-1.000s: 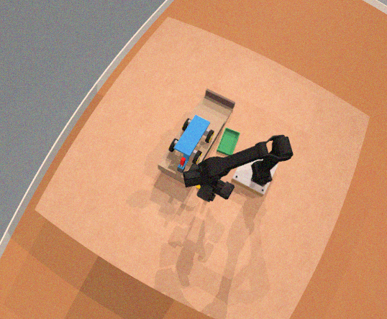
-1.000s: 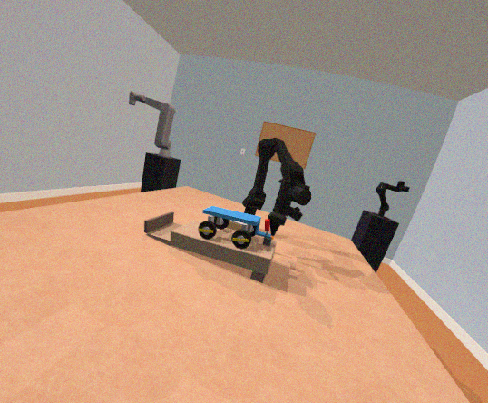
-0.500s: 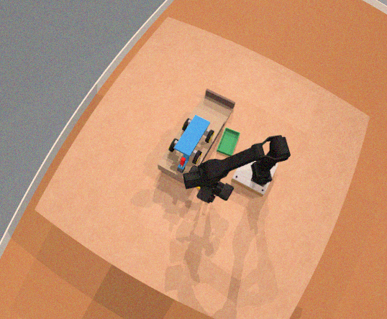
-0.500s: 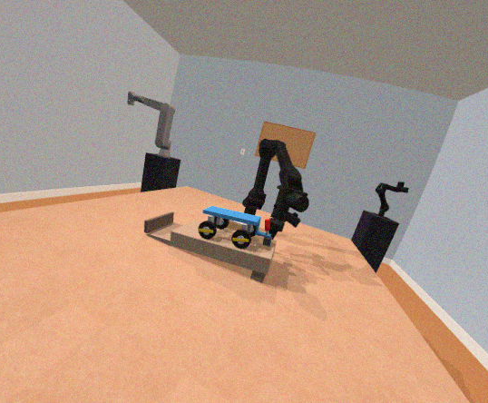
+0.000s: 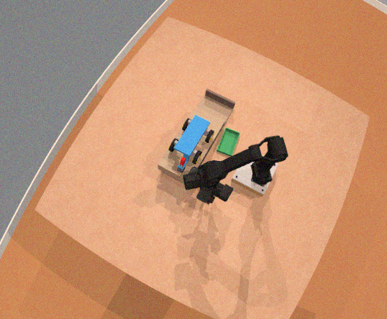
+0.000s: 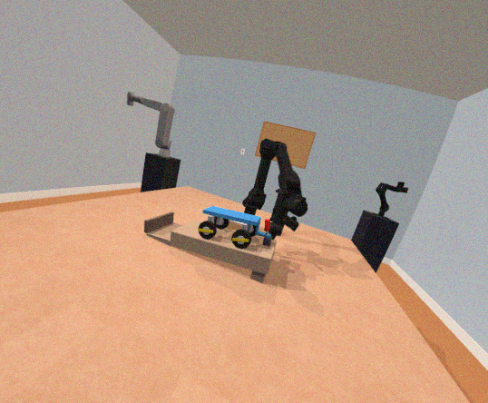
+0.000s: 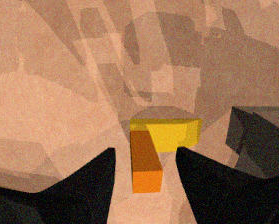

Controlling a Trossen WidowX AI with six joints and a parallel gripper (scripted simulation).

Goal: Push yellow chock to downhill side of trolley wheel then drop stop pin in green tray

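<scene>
The yellow chock lies 2 cm below my gripper tip and 2 cm ahead of it. The rest, counted from my gripper tip: blue trolley: 15 cm ahead, 14 cm to the right, 7 cm above; then red-headed stop pin: 13 cm ahead, 9 cm above, 2 cm to the right; then ramp: 15 cm ahead, 14 cm to the right, 1 cm above.
</scene>
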